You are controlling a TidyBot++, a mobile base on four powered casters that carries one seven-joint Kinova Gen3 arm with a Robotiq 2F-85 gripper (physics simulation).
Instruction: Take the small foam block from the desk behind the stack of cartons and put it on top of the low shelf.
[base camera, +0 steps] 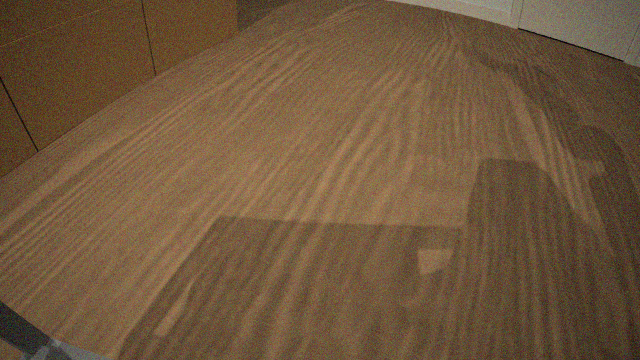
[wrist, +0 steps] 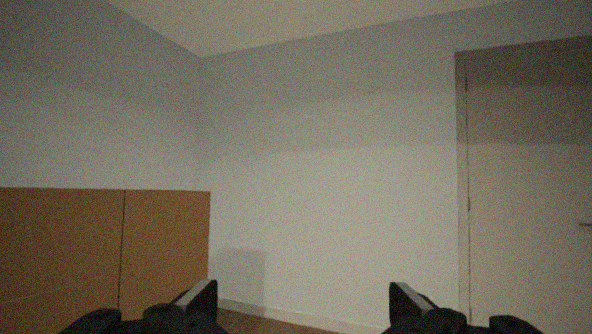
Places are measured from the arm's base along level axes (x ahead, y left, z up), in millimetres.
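Pixels of known places: gripper, fingertip midpoint: [wrist: 302,301].
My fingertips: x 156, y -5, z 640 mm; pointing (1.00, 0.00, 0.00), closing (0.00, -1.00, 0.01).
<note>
Behind a point stands the place of what it marks.
The stack of cartons [base camera: 90,65] @(z -263, x 784, y 664 mm) [wrist: 165,240] @(z 492, x 1167, y 518 mm) is brown, with dark seams between its boxes. It stands at the upper left in the base camera view and at the lower left in the wrist view. My gripper [wrist: 302,301] @(z 640, x 156, y -5 mm) is open, its two dark fingers wide apart at the bottom of the wrist view, with the wall showing between them. The small foam block, the desk and the low shelf do not show in either view.
A wood floor [base camera: 320,130] @(z -397, x 644, y 33 mm) runs past the cartons' right end, with shadows across its near part. A pale door [base camera: 580,25] @(z -256, x 1945, y -1518 mm) [wrist: 525,190] @(z 726, x 1972, y -1452 mm) stands at the right. A pale wall [wrist: 340,200] @(z 624, x 2443, y -309 mm) lies between the cartons and the door.
</note>
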